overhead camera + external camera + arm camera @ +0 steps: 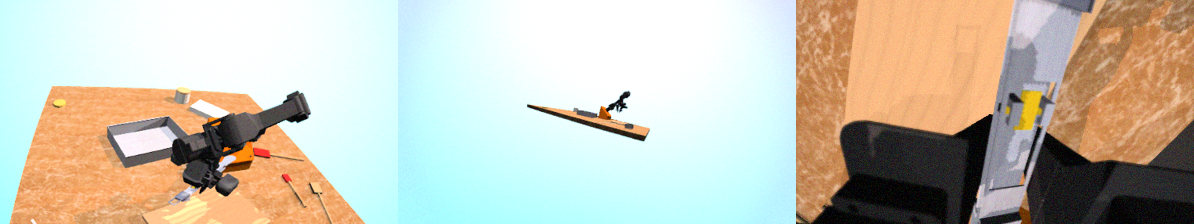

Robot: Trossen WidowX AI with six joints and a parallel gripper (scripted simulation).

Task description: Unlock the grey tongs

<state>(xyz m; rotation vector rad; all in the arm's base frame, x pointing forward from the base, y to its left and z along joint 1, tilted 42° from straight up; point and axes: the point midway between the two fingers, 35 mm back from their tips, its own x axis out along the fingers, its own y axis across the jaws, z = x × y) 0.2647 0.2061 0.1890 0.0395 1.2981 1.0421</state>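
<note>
My gripper tip is now 110 mm above the wooden board, 60 mm past it and 40 mm to the right of it. From my gripper tip the other things lie so: grey roasting tin: 370 mm to the right, 90 mm below, 80 mm ahead; white block: 660 mm to the right, 290 mm behind, 110 mm below; yellow lock piece: 40 mm above, 20 mm to the left, 20 mm ahead.
</note>
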